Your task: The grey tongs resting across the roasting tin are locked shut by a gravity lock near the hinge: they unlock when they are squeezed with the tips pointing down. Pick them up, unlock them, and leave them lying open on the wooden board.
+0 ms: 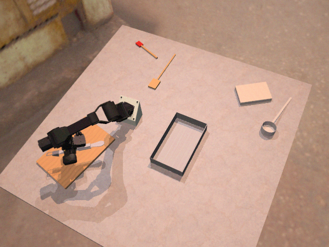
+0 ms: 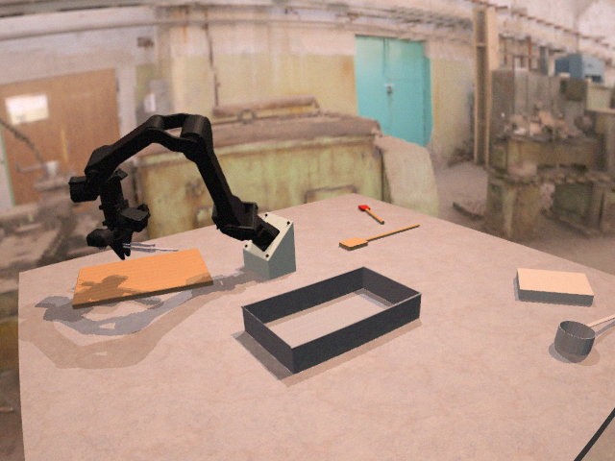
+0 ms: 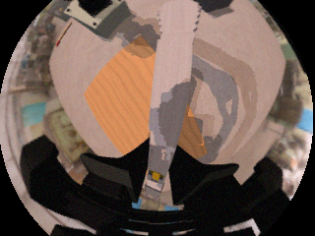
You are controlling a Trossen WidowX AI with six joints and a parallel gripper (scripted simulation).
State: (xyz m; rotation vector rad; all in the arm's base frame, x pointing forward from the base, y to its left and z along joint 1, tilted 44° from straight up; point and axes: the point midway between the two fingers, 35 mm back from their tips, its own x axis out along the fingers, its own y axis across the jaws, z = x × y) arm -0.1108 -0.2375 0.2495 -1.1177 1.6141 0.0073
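Right now my gripper tip is 4 cm past the wooden board, 3 cm to the right of it and 7 cm above it. Also, from my gripper tip: red spatula: 9 cm behind, 85 cm to the left, 8 cm below; pale block: 66 cm ahead, 79 cm to the left, 7 cm below; roasting tin: 44 cm ahead, 31 cm to the left, 5 cm below.
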